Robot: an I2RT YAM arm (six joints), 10 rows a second.
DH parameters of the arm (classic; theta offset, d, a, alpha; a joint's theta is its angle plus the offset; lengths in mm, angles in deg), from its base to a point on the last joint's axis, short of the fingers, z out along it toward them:
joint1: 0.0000 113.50 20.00 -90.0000
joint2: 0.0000 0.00 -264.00 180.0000
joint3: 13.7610 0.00 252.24 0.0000
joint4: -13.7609 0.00 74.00 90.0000
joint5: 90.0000 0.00 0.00 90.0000
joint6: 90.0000 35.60 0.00 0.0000
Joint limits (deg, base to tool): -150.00..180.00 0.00..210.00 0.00..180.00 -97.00..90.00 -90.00..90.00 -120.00..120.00
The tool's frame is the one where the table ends.
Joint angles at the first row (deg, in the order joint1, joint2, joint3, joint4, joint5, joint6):
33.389 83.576 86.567 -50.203 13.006 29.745
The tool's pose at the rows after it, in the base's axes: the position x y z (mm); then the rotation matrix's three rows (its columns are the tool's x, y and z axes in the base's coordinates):
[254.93 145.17 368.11], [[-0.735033 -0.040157 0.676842], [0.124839 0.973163 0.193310], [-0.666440 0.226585 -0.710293]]
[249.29 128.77 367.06], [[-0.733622 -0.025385 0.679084], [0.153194 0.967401 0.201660], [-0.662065 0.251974 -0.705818]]
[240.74 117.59 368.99], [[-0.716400 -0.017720 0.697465], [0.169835 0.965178 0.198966], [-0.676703 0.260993 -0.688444]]
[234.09 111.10 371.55], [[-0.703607 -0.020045 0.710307], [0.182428 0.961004 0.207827], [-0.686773 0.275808 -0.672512]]
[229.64 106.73 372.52], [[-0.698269 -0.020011 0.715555], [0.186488 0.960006 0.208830], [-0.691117 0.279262 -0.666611]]
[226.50 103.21 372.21], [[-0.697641 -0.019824 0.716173], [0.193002 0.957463 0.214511], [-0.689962 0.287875 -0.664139]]
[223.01 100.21 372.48], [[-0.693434 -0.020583 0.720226], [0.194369 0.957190 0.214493], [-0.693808 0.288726 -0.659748]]
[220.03 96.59 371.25], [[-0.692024 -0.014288 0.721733], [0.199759 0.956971 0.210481], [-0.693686 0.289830 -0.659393]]
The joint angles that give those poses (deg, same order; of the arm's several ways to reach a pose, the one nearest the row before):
30.925 80.507 83.560 -49.303 10.487 29.543
28.375 77.482 80.723 -48.752 8.354 29.250
27.104 74.445 78.488 -48.099 8.086 28.841
26.411 72.307 77.198 -47.598 7.459 28.713
25.936 70.986 76.406 -47.634 7.190 28.480
25.430 69.978 75.615 -47.587 6.535 28.488
25.128 68.966 74.943 -47.575 6.410 28.255
24.630 68.003 74.064 -47.619 6.284 28.218

